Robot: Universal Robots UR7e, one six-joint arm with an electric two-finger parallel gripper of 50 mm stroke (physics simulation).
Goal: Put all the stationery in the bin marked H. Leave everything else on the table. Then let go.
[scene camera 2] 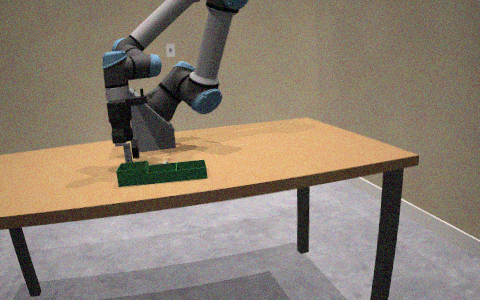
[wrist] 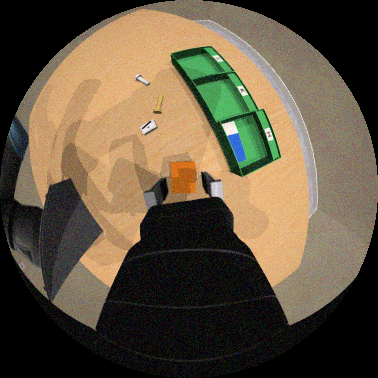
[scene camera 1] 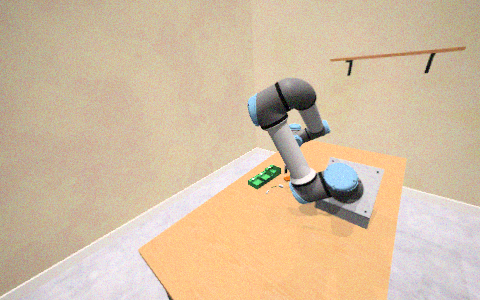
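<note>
A green tray of three bins stands on the table. The label H is on its end bin nearest my gripper, which holds a blue and white eraser. A silver pencil sharpener lies on the table beside the tray. An orange block is on the table below my gripper. The gripper is open and points down, its fingers on either side of the block in the wrist view. In scene camera 1 the arm hides the fingers.
A brass-coloured screw or pin and a small silver bolt lie on the table beyond the sharpener. The other two bins carry labels. The tray stands near a table edge. The robot's base is on the other side.
</note>
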